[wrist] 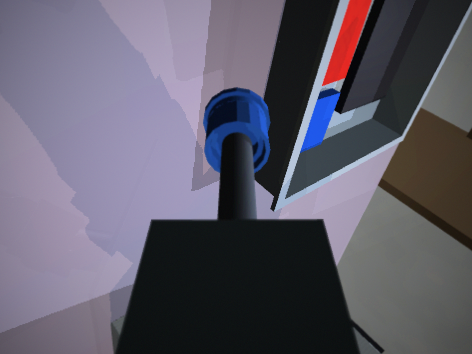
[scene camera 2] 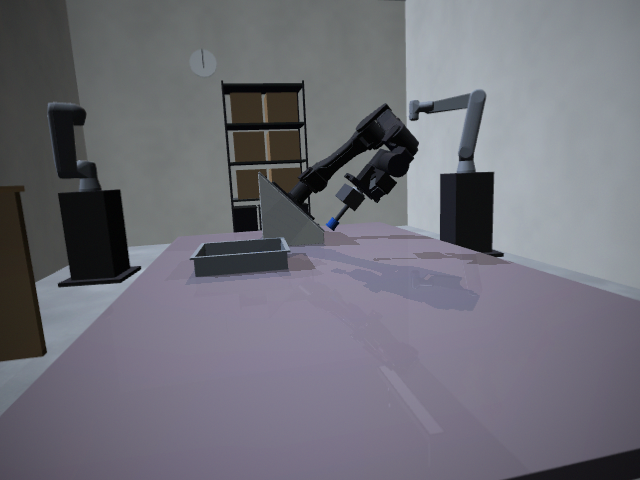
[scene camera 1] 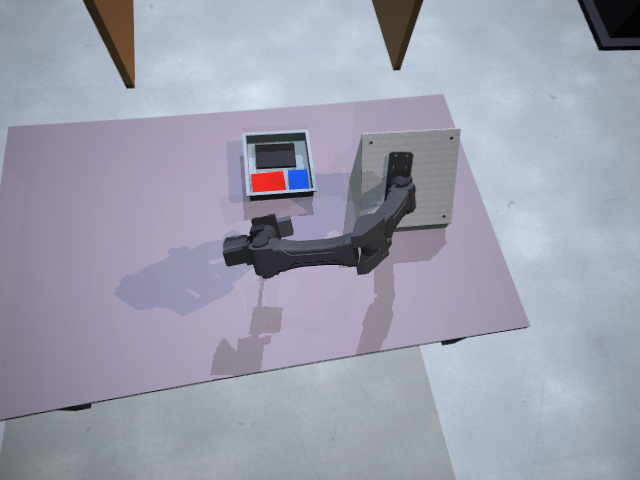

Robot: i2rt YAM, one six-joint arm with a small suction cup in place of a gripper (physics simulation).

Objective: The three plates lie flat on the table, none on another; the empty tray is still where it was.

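Where they show: hand, tool point: [wrist: 236, 118] [scene camera 2: 329, 227]; arm's base, link origin: [scene camera 2: 292, 201] [scene camera 1: 397, 185].
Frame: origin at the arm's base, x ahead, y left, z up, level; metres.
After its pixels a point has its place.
Three plates lie inside the grey tray [scene camera 1: 246, 165] {z -0.092, x 0.464, y -0.139 m} [scene camera 2: 240, 266] {z -0.125, x 0.463, y -0.152 m} [wrist: 295, 60] {z -0.119, x 0.375, y -0.038 m}: a red plate [scene camera 1: 268, 181] {z -0.128, x 0.394, y -0.099 m} [wrist: 348, 45] {z -0.128, x 0.378, y -0.122 m}, a smaller blue plate [scene camera 1: 298, 179] {z -0.129, x 0.293, y -0.106 m} [wrist: 320, 122] {z -0.128, x 0.296, y -0.126 m} and a dark plate [scene camera 1: 275, 156] {z -0.128, x 0.369, y -0.199 m} [wrist: 377, 60] {z -0.129, x 0.357, y -0.193 m}. Red and blue lie side by side with a narrow gap. The dark plate lies beside them; whether anything is under it cannot be told. In scene camera 2 the tray's wall hides all three plates. My gripper, a blue suction cup [scene camera 2: 331, 223] [wrist: 237, 115], is open and bare. It hangs above the table, outside the tray and apart from it. The arm hides it in scene camera 1.
The arm [scene camera 1: 315, 253] {z 0.242, x 0.286, y 0.312 m} [scene camera 2: 336, 160] {z 0.138, x 0.100, y 0.154 m} is mounted on a sloped grey block [scene camera 1: 434, 180] {z 0.004, x -0.118, y -0.011 m} [scene camera 2: 289, 219] {z -0.052, x 0.112, y -0.016 m} to the right of the tray in scene camera 1. The pink table [scene camera 1: 103, 180] {z -0.142, x 0.923, y -0.118 m} [scene camera 2: 232, 361] {z -0.142, x 0.952, y -0.117 m} carries both. Two other arms on black pedestals [scene camera 2: 95, 237] [scene camera 2: 465, 211] stand beyond the table.
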